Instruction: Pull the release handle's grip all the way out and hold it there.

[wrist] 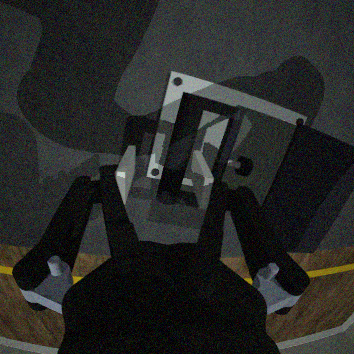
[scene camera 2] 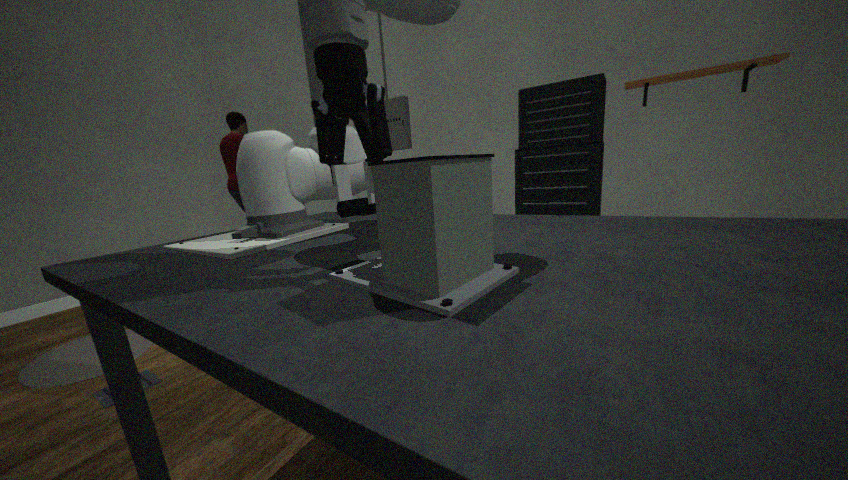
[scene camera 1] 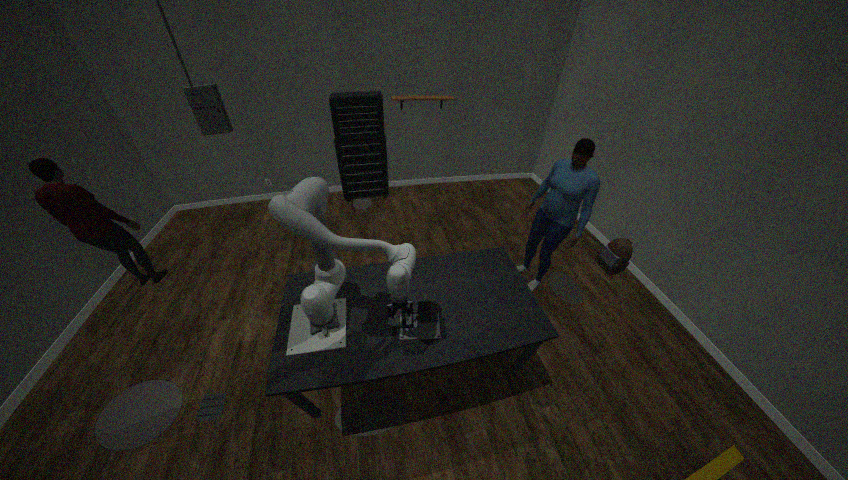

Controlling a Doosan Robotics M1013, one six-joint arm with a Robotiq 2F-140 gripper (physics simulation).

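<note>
The release handle's grip is a black bar (scene camera 2: pixel 357 207) (wrist: pixel 181 142), standing off the face of a grey box housing (scene camera 1: pixel 429 311) (scene camera 2: pixel 462 226) (wrist: pixel 267 155). The housing is fixed to a pale base plate (scene camera 2: pixel 482 287) (wrist: pixel 242 99). My gripper (scene camera 2: pixel 357 178) (wrist: pixel 163 160) is part-open. Its pale finger pads appear on either side of the bar in the wrist view, with gaps to it. In the scene camera 2 view the fingertips are just above the bar's end, beside the housing. The housing hides part of one finger there. How deep the pads reach around the bar is unclear.
The housing stands on a dark table (scene camera 1: pixel 476 285) (scene camera 2: pixel 654 333). A small black knob (wrist: pixel 243 165) sticks out from its face. The arm's white mounting plate (scene camera 1: pixel 300 340) (scene camera 2: pixel 208 245) is nearby. Two people, in blue (scene camera 1: pixel 568 190) and red (scene camera 1: pixel 77 208), stand off the table.
</note>
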